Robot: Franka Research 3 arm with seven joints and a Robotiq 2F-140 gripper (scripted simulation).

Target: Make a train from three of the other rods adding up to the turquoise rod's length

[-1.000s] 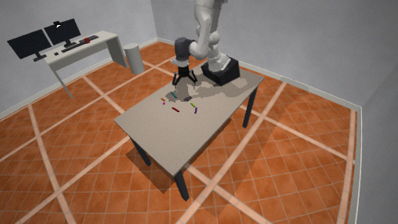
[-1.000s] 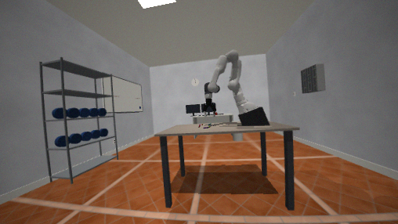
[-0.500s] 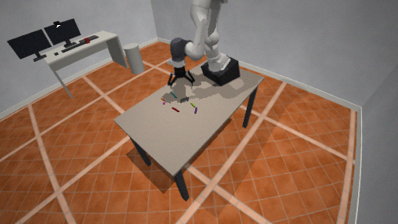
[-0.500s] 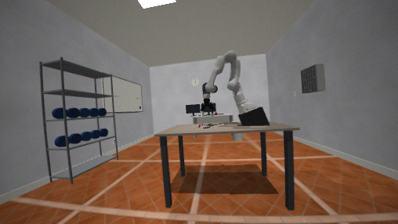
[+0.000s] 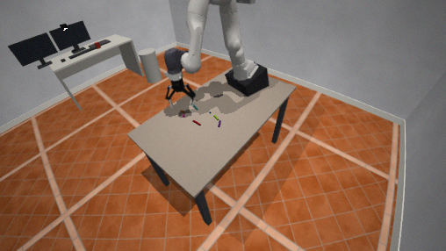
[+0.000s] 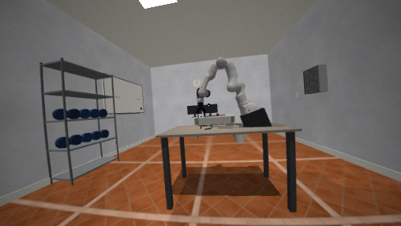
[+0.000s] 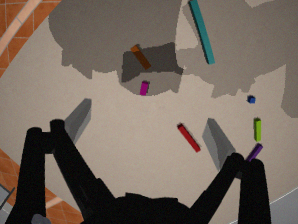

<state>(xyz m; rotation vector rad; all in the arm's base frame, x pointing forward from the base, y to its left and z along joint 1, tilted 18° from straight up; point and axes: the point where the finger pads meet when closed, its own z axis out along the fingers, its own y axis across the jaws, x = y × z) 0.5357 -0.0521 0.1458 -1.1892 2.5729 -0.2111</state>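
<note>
The magenta rod is 1 cm ahead of my hand, 1 cm to the right of it and 10 cm below it. From my hand the other things lie so: orange rod (2 cm behind, 6 cm to the right, 10 cm below); red rod (2 cm behind, 12 cm to the left, 10 cm below); turquoise rod (12 cm behind, 4 cm to the right, 10 cm below).
</note>
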